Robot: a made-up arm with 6 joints. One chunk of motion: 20 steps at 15 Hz.
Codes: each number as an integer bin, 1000 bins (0 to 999) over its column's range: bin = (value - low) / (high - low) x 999, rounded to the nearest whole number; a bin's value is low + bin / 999 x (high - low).
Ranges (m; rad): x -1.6..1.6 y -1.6..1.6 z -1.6..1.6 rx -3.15..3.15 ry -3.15..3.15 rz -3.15..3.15
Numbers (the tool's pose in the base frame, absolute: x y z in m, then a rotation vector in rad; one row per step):
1: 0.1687 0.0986 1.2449 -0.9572 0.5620 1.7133
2: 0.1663 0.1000 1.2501 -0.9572 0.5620 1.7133
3: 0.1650 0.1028 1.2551 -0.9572 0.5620 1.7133
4: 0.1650 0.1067 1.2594 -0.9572 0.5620 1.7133
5: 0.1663 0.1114 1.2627 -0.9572 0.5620 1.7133
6: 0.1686 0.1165 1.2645 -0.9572 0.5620 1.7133
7: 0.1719 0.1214 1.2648 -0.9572 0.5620 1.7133
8: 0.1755 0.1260 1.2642 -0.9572 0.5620 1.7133
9: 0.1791 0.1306 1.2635 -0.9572 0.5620 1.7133
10: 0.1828 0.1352 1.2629 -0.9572 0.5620 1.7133
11: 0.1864 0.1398 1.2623 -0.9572 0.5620 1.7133
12: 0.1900 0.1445 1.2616 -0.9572 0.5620 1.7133
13: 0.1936 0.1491 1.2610 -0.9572 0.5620 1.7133
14: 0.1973 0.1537 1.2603 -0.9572 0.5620 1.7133
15: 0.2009 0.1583 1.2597 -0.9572 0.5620 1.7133
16: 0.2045 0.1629 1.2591 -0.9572 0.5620 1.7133
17: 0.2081 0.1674 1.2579 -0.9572 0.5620 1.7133
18: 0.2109 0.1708 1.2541 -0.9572 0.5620 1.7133
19: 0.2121 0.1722 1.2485 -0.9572 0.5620 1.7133
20: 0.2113 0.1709 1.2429 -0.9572 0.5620 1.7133
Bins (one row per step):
1: 552 530 888 348 589 771
2: 551 531 890 348 589 771
3: 551 532 891 348 589 771
4: 551 533 893 348 589 771
5: 551 534 894 348 589 771
6: 552 536 894 348 589 771
7: 553 537 894 348 589 771
8: 554 539 894 348 589 771
9: 555 540 894 348 589 771
10: 557 542 894 348 589 771
11: 558 543 894 348 589 771
12: 559 545 893 348 589 771
13: 560 546 893 348 589 771
14: 561 547 893 348 589 771
15: 562 549 893 348 589 771
16: 563 550 893 348 589 771
17: 564 552 892 348 589 771
18: 565 553 891 348 589 771
19: 566 553 889 348 589 771
20: 565 553 888 348 589 771

